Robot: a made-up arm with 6 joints.
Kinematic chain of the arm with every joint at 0, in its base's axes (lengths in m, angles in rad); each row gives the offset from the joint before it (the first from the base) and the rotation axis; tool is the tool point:
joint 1: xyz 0 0 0.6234 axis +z
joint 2: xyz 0.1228 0 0 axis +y
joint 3: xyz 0 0 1.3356 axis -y
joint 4: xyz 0 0 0.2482 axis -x
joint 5: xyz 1.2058 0 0 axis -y
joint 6: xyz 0.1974 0 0 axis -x
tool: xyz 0 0 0
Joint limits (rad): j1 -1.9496..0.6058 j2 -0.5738..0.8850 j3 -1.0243..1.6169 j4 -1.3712..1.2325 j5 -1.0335..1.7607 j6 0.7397..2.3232
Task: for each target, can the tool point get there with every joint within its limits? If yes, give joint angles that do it. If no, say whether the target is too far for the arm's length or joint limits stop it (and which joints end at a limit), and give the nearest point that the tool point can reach.
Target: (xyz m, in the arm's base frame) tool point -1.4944 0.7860 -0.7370
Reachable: no: joint limits stop it (at a limit: joint 1, joint 2, joint 3) | nearest point -0.4642 -0.7716 0.1637 | short by 2.073 m
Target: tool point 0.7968 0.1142 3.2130
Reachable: yes | joints -0.0088 0.1442 1.0774 0.7905 1.0434 1.3454
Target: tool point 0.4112 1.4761 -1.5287
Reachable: no: joint limits stop it (at a limit: joint 1, joint 2) | nearest point 0.9047 0.7431 0.0655 | short by 1.823 m
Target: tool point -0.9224 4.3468 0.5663
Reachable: no: too far | nearest point -0.3461 1.6312 2.4707 | short by 3.366 m
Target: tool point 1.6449 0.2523 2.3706
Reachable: yes | joints 0.1594 0.1397 0.2818 0.5444 -0.1177 1.9486
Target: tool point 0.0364 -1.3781 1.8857
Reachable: yes | joints -1.4960 -0.1096 -0.4151 -0.5420 0.7137 1.1726
